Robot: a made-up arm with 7 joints. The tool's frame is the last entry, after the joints. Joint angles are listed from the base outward. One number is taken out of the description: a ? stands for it. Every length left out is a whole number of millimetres.
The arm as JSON. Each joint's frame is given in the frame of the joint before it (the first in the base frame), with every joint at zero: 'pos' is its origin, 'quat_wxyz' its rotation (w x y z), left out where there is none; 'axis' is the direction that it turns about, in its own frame. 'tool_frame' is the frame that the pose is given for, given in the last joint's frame.
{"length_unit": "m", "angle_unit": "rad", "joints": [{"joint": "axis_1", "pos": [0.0, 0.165, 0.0], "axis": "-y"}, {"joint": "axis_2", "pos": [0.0, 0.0, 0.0], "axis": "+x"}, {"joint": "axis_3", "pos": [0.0, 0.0, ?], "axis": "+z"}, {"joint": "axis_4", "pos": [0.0, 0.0, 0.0], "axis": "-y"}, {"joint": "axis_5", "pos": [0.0, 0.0, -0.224], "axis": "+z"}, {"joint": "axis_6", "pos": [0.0, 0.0, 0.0], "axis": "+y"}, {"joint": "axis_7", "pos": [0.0, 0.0, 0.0], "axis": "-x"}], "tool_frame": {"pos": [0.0, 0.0, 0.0]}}
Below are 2 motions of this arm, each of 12 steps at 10 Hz.
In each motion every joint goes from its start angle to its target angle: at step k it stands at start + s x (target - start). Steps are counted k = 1, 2, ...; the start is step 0. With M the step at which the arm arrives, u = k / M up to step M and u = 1 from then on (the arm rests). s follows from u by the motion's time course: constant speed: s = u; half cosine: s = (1 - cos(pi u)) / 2; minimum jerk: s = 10 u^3 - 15 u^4 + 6 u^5.
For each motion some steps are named. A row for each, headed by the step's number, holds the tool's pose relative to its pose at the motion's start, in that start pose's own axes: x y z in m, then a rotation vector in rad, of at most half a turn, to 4 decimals.
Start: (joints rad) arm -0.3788 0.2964 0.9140 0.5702 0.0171 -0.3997 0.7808
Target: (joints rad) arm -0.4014 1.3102 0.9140 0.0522 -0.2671 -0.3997 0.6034
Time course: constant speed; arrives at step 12
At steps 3, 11, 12:
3: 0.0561 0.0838 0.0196 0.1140 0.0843 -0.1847
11: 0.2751 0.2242 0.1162 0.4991 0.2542 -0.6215
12: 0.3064 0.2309 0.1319 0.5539 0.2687 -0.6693

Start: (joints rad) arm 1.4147 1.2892 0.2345 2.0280 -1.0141 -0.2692 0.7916
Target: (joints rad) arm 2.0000 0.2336 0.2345 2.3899 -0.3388 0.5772 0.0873
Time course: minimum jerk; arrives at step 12
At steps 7, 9, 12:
7: 0.0598 0.0531 0.0034 1.0971 0.1892 1.1938
9: 0.0733 0.0858 0.0120 1.4074 0.1976 1.6394
12: 0.0779 0.1002 0.0179 1.5103 0.1768 1.8306

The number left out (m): -0.283
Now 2 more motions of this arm.
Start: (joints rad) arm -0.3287 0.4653 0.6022 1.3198 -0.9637 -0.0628 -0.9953
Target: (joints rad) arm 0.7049 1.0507 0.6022 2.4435 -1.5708 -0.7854 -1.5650
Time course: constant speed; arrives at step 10
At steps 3, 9, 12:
3: 0.0614 0.0582 -0.1570 0.7844 -0.4208 0.2197
9: 0.1100 0.2988 -0.2212 2.0721 -1.4308 -0.0628
12: 0.1122 0.3271 -0.2021 2.1897 -1.6247 -0.2309

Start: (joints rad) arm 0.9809 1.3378 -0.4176 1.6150 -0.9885 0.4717 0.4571
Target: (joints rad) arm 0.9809 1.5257 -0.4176 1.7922 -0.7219 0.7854 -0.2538
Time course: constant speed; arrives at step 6
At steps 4, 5, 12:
4: -0.0195 0.0246 0.0195 0.4759 0.1384 0.1119
5: -0.0235 0.0305 0.0248 0.5891 0.1793 0.1282
12: -0.0273 0.0363 0.0304 0.6997 0.2221 0.1394

